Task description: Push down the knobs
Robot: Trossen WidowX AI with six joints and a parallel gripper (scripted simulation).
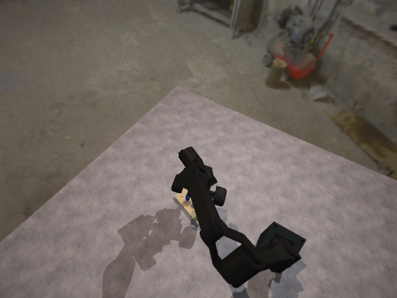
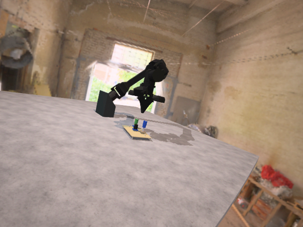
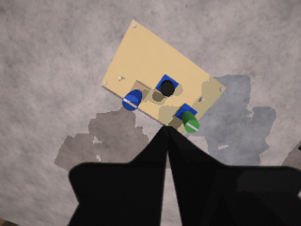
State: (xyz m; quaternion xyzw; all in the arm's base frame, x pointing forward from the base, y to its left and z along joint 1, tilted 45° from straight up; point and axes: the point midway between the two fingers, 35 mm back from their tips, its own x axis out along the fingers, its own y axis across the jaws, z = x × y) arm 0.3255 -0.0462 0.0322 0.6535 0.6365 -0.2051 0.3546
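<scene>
Now: the blue knob 4 cm below my gripper tip, 4 cm ahead of it and 1 cm to the right of it. From my gripper tip the other things lie so: potentiometer (7 cm below, 4 cm behind, 1 cm to the left).
</scene>
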